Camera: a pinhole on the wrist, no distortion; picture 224 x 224 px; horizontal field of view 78.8 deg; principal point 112.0 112.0 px. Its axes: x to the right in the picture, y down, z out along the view. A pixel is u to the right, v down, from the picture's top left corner.
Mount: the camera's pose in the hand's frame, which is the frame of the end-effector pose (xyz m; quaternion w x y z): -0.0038 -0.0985 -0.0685 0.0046 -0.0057 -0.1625 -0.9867
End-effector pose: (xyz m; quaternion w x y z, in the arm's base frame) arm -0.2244 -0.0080 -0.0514 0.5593 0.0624 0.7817 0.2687
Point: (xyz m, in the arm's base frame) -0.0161 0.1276 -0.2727
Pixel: 49.9 133.5
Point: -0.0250 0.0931 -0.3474
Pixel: 24.6 159.4
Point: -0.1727 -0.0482 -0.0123
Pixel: 192.0 62.2
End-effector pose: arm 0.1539 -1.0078 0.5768 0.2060 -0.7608 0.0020 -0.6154
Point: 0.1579 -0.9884 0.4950
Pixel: 199.5 28.6
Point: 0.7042 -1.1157 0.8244
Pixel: 18.4 94.1
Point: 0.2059 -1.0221 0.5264
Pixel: 135.6 30.9
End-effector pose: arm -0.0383 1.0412 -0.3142 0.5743 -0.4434 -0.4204 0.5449
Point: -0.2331 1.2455 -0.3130
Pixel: 24.2 87.9
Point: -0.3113 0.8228 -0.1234
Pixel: 205.3 165.8
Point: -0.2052 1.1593 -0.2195
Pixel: 55.1 130.9
